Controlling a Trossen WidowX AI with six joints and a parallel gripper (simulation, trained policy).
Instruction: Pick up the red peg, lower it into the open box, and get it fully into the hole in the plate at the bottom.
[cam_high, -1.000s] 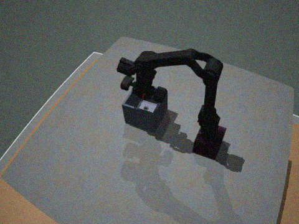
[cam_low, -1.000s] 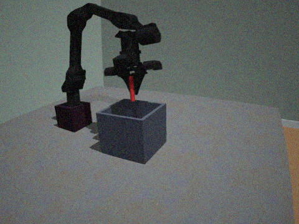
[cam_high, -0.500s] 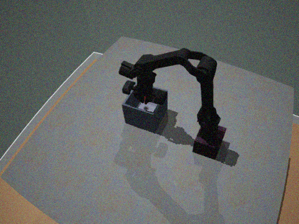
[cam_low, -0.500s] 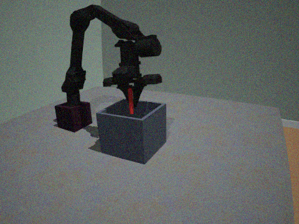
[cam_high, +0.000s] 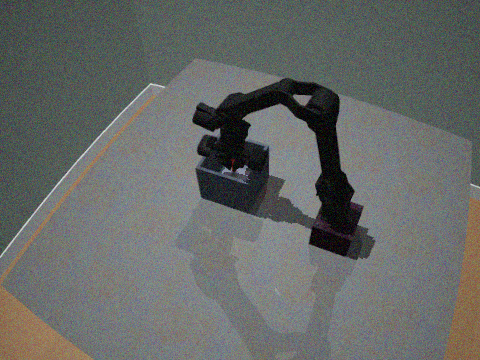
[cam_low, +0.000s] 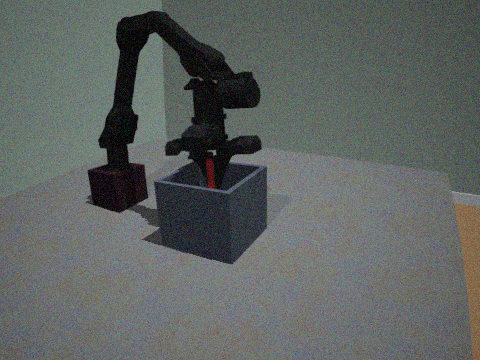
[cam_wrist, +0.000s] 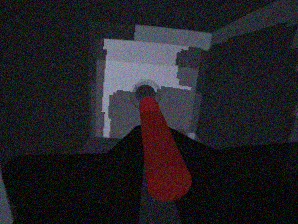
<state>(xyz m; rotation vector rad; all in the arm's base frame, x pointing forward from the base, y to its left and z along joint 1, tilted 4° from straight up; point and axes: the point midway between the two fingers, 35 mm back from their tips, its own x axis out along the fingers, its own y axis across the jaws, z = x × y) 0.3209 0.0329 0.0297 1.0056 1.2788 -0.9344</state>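
The red peg is 2 cm above my gripper tip and 1 cm to the right of it. Also, from my gripper tip: plate (5 cm below, 2 cm to the right, 1 cm ahead).
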